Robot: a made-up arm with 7 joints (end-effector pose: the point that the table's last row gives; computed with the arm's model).
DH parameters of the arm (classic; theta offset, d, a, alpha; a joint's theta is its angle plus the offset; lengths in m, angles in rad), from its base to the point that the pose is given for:
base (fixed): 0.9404 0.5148 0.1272 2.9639
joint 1: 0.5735 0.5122 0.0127 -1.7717
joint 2: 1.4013 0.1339 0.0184 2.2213
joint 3: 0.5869 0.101 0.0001 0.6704
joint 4: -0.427 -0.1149 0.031 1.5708
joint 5: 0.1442 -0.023 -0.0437 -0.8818
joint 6: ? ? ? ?
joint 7: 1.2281 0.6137 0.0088 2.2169
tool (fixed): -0.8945 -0.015 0 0
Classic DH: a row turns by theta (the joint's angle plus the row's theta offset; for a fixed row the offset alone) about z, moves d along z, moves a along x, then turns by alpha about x.
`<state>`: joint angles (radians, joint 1 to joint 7).
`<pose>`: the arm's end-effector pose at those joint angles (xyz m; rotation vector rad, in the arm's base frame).
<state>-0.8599 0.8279 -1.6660 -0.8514 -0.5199 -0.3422 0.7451</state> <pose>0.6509 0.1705 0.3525 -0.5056 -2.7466 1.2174</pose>
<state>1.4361 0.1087 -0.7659 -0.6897 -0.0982 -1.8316 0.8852</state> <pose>0.2646 -0.5259 -0.0131 -1.3080 -1.4659 0.1923</pose>
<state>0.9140 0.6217 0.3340 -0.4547 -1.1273 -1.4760 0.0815</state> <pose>0.4644 0.2628 0.0763 0.7045 -2.6999 0.7665</pose>
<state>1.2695 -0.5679 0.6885 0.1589 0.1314 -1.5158 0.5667</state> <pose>0.1029 0.4497 -0.1017 0.9495 -0.3592 -1.1022</pose>
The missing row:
joint 6: 0 -0.259 0.0076 0.8818
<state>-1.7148 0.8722 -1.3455 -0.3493 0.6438 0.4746 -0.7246</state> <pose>0.4300 0.0809 -0.3092 0.5202 -1.3773 2.0300</pose>
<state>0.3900 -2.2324 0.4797 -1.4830 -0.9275 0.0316 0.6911</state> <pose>-0.1824 0.1993 0.2962 0.3331 1.3121 -0.5580</pose>
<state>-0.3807 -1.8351 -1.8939 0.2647 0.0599 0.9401 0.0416</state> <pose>0.0870 0.2298 0.3554 -1.9633 1.6643 0.2336</pose>
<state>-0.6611 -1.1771 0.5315 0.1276 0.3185 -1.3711 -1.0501</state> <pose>-0.1694 -0.2116 0.2194 1.5261 0.3034 0.6316</pose>
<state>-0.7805 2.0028 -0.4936 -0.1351 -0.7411 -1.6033 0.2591</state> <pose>-0.0249 0.3744 0.2325 -0.9593 1.3830 -0.8591</pose>
